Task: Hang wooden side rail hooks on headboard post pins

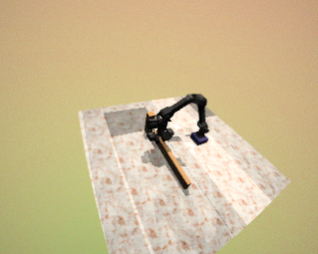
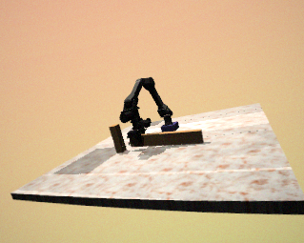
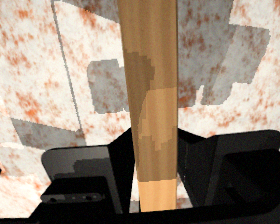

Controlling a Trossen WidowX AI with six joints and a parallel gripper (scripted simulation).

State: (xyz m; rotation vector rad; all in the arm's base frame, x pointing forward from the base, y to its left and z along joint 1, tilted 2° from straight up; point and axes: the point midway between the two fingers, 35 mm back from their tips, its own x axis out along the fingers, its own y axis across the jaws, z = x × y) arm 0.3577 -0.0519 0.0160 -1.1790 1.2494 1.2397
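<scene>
My gripper tip is 170 mm to the left of the headboard post and 40 mm below it.
</scene>
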